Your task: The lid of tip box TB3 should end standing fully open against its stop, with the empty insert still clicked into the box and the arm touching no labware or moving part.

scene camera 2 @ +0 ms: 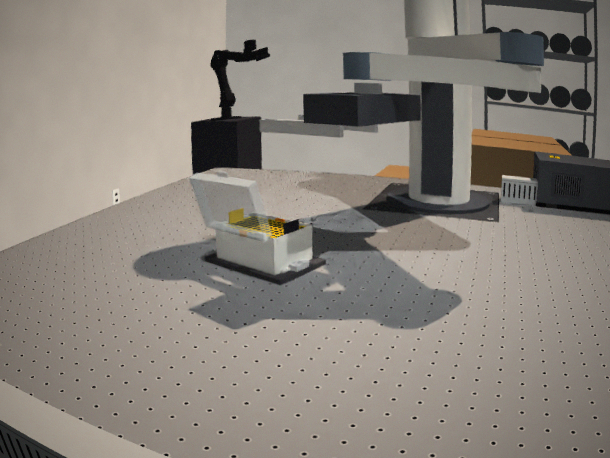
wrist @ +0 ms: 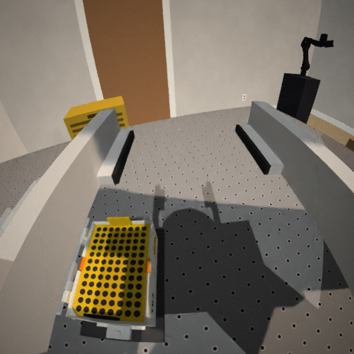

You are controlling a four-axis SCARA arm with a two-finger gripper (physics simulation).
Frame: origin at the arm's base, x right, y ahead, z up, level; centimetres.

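Seen in the pictures: gripper, between the fingertips: [scene camera 2: 281,122]; arm's base, origin of its link: [scene camera 2: 439,205].
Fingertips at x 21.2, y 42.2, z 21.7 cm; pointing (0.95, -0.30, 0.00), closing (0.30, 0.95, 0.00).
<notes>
Pixels of each thing's top centre, then the offset from my fingertips to it. "*": a spot on its surface instead.
- white tip box TB3, centre of its top: [scene camera 2: 262,221] dy +9.2, dx -0.7, dz -13.9 cm
- dark base plate, a spot on its surface: [scene camera 2: 278,279] * dy +16.3, dx -6.2, dz -19.7 cm
- yellow insert, centre of its top: [scene camera 2: 262,215] dy +9.2, dx -0.7, dz -13.0 cm
- dark unit, a spot on its surface: [scene camera 2: 575,182] * dy -45.6, dx -56.2, dz -13.4 cm
- white slatted block, a spot on its surface: [scene camera 2: 519,191] * dy -46.7, dx -41.4, dz -17.4 cm
The white tip box TB3 [scene camera 2: 245,252] [wrist: 153,285] stands upright on a dark base plate [scene camera 2: 278,279]. Its translucent lid [scene camera 2: 227,197] stands raised and leans back, beyond upright, in the scene view; whether it rests on its stop cannot be told. In the wrist view my left finger hides much of the lid's side. The yellow insert [scene camera 2: 260,226] [wrist: 114,270] sits level in the box, with orange clips at both sides. My gripper [scene camera 2: 280,121] [wrist: 184,117] is shut at its narrow setting, a gap between the pads and nothing in it. It hangs above the box, apart from box and lid.
A black arm on a black pedestal [scene camera 2: 225,145] [wrist: 298,97] stands at the back. The SCARA column [scene camera 2: 460,150] stands back right, near a dark unit [scene camera 2: 575,182] and a white slatted block [scene camera 2: 519,191]. A yellow cabinet [wrist: 97,112] stands far off by the brown door [wrist: 127,55].
</notes>
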